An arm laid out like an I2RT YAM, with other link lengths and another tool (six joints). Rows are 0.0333 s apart.
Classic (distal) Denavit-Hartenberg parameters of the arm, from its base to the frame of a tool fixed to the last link. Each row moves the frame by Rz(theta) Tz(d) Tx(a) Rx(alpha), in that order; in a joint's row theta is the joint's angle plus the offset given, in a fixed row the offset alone. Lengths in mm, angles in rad.
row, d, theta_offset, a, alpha
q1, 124.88, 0, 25.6, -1.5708
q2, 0, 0, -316.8, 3.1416
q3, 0, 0.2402, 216.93, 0
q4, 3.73, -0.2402, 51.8, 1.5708
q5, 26.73, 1.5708, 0, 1.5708
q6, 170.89, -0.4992, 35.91, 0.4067
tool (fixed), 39.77, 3.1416, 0, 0
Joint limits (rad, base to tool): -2.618..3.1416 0..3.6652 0..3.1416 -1.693..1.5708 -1.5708..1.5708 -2.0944..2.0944
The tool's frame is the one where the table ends.
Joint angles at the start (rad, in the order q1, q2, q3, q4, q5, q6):
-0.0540, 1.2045, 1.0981, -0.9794, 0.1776, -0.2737
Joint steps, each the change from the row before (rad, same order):
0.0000, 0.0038, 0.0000, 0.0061, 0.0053, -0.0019
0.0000, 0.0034, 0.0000, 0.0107, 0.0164, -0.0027
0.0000, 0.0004, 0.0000, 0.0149, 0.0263, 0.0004
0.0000, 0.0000, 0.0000, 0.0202, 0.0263, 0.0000
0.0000, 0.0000, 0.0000, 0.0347, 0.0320, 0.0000
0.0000, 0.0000, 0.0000, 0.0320, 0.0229, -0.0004
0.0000, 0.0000, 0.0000, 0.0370, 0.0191, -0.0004
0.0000, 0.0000, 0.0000, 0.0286, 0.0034, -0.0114
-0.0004, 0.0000, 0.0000, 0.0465, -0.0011, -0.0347
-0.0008, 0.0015, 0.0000, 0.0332, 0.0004, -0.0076
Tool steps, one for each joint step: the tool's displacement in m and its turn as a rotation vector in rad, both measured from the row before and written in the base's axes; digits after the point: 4 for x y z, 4 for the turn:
0.0016, -0.0011, 0.0001, -0.0057, -0.0017, -0.0008
0.0021, -0.0033, 0.0014, -0.0161, -0.0059, -0.0054
0.0022, -0.0054, 0.0032, -0.0236, -0.0133, -0.0130
0.0032, -0.0054, 0.0041, -0.0239, -0.0189, -0.0130
0.0057, -0.0066, 0.0066, -0.0292, -0.0332, -0.0166
0.0052, -0.0047, 0.0060, -0.0211, -0.0308, -0.0122
0.0061, -0.0040, 0.0067, -0.0178, -0.0360, -0.0107
0.0054, -0.0006, 0.0046, -0.0106, -0.0244, 0.0066
0.0092, 0.0008, 0.0074, -0.0218, -0.0342, 0.0257
0.0061, -0.0004, 0.0052, -0.0067, -0.0289, 0.0043

